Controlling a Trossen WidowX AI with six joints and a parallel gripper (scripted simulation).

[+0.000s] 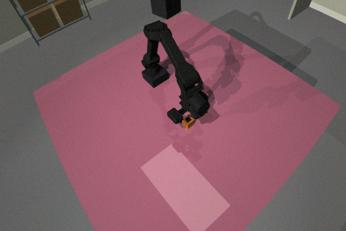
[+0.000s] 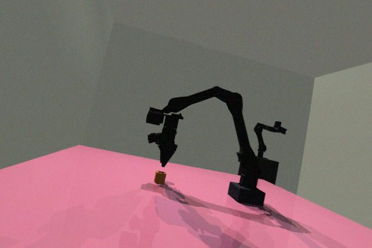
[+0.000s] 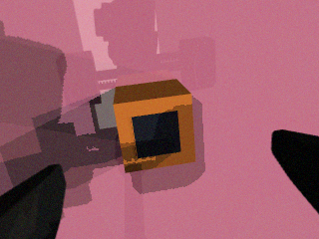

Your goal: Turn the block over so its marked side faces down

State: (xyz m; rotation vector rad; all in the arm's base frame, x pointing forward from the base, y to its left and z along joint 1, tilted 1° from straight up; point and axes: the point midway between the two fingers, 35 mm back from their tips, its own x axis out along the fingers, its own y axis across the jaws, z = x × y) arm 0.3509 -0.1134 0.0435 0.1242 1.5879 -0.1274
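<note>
Now: the block 4 cm below my gripper tip.
</note>
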